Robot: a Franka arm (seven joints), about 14 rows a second.
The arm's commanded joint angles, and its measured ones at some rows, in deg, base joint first. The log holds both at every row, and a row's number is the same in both.
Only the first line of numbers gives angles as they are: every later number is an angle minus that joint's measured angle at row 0.
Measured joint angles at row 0:
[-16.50, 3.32, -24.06, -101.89, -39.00, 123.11, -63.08]
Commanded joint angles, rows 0 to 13:
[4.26, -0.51, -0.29, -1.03, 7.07, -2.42, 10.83]
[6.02, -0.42, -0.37, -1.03, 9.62, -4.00, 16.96]
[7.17, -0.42, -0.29, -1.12, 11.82, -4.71, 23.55]
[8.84, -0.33, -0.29, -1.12, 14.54, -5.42, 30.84]
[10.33, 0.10, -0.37, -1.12, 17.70, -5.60, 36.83]
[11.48, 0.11, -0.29, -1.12, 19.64, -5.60, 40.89]
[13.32, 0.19, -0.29, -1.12, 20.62, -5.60, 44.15]
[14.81, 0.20, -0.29, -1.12, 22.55, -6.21, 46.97]
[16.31, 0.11, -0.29, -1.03, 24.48, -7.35, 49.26]
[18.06, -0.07, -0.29, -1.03, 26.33, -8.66, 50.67]
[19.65, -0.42, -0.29, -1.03, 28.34, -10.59, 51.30]
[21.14, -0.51, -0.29, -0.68, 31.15, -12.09, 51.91]
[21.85, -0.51, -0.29, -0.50, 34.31, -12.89, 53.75]
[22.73, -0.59, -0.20, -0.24, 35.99, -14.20, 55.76]
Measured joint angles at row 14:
[21.00, 0.49, 0.33, -0.39, 32.43, -11.39, 52.87]
